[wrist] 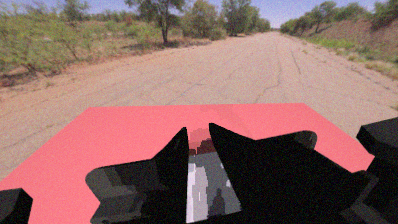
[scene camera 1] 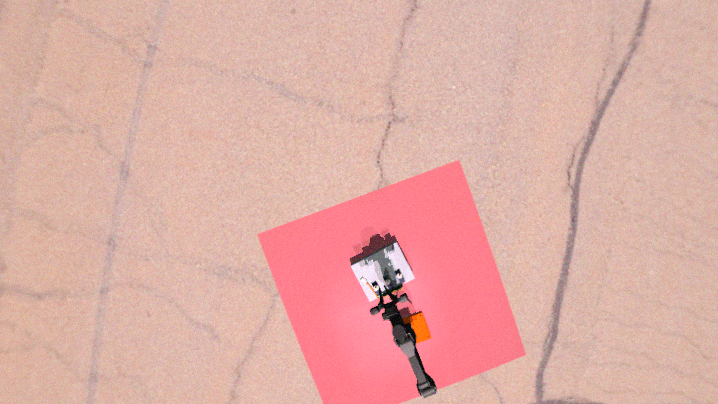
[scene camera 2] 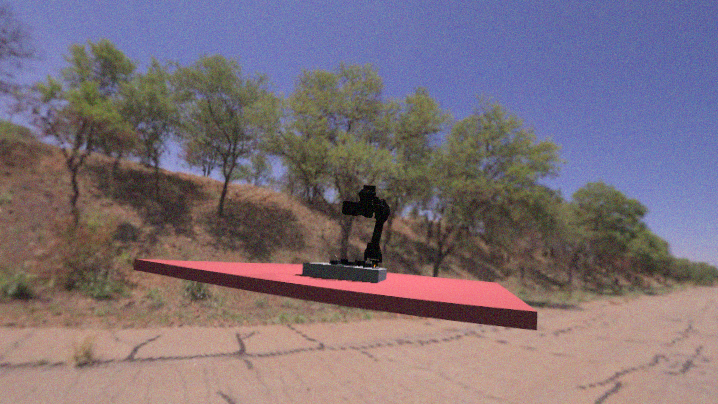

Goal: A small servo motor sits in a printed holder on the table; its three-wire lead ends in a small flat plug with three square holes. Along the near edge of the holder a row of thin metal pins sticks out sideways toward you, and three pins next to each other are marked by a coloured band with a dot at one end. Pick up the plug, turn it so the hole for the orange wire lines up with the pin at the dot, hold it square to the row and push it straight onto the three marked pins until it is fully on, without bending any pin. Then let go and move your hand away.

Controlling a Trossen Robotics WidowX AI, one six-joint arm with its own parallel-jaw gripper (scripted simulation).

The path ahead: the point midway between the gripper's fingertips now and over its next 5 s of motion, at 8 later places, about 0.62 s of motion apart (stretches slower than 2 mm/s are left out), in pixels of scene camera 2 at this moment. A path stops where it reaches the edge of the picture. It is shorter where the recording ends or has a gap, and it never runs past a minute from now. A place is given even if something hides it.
The gripper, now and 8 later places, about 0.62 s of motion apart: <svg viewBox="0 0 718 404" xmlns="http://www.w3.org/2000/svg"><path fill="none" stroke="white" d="M357 212L364 236L375 257L375 265L375 267L376 253L364 248L357 249L356 253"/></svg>
